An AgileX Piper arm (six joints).
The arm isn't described. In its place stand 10 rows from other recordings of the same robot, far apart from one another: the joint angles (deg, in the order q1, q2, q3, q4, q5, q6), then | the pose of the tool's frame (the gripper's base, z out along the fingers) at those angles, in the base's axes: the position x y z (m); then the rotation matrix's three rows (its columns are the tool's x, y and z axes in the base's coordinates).
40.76 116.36 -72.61 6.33 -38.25 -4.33 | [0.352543, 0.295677, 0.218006], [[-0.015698, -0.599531, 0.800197], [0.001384, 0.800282, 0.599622], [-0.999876, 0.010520, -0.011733]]
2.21 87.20 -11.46 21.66 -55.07 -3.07 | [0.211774, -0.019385, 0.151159], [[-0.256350, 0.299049, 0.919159], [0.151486, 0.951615, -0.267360], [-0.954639, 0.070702, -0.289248]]
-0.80 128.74 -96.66 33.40 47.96 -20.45 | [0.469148, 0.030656, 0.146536], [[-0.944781, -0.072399, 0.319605], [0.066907, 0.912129, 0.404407], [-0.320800, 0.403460, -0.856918]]
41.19 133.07 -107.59 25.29 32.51 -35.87 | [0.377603, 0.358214, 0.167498], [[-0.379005, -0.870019, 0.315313], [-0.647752, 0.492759, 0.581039], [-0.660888, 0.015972, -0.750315]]
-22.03 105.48 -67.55 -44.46 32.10 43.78 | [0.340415, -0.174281, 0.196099], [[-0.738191, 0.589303, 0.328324], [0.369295, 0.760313, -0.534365], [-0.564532, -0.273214, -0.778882]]
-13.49 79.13 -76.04 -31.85 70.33 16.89 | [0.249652, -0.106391, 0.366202], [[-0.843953, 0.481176, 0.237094], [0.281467, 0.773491, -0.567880], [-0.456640, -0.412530, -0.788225]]
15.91 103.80 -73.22 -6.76 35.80 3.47 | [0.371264, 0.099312, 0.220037], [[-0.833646, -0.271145, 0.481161], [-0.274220, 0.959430, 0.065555], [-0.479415, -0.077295, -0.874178]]
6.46 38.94 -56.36 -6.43 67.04 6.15 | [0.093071, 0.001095, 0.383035], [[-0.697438, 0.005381, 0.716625], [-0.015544, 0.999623, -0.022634], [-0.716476, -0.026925, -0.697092]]
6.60 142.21 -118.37 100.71 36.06 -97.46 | [0.554295, 0.117118, 0.191008], [[-0.256323, -0.635143, 0.728624], [0.052019, 0.743651, 0.666542], [-0.965191, 0.208752, -0.157575]]
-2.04 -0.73 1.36 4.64 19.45 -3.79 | [0.053388, 0.000551, 0.175445], [[-0.258958, 0.012235, 0.965811], [0.019459, 0.999783, -0.007448], [-0.965693, 0.016865, -0.259140]]
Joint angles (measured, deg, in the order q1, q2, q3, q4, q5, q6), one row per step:
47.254 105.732 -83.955 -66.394 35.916 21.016
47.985 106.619 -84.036 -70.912 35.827 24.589
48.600 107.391 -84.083 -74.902 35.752 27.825
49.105 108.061 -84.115 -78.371 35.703 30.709
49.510 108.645 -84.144 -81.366 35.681 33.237
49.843 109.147 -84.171 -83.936 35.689 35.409
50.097 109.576 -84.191 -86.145 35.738 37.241
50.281 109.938 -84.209 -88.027 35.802 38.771
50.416 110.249 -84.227 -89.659 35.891 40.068
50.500 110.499 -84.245 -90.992 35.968 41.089
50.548 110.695 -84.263 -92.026 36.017 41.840
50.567 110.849 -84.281 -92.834 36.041 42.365
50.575 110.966 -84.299 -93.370 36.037 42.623
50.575 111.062 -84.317 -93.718 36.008 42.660
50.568 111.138 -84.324 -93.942 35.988 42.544
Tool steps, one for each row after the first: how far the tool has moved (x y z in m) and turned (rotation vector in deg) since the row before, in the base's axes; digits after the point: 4 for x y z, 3 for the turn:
0.0001 0.0061 -0.0024 -0.311 -2.086 0.561
0.0000 0.0054 -0.0022 -0.138 -1.816 0.575
-0.0001 0.0047 -0.0019 -0.013 -1.552 0.542
0.0000 0.0040 -0.0017 0.052 -1.321 0.491
-0.0001 0.0034 -0.0015 0.067 -1.127 0.445
0.0000 0.0027 -0.0013 0.032 -0.975 0.370
0.0002 0.0021 -0.0010 0.011 -0.840 0.307
0.0002 0.0017 -0.0009 -0.012 -0.743 0.244
0.0003 0.0013 -0.0007 -0.034 -0.619 0.198
0.0003 0.0009 -0.0005 -0.057 -0.485 0.168
0.0003 0.0006 -0.0004 -0.095 -0.389 0.149
0.0003 0.0005 -0.0004 -0.150 -0.265 0.140
0.0002 0.0004 -0.0004 -0.225 -0.183 0.146
0.0002 0.0002 -0.0004 -0.291 -0.136 0.125

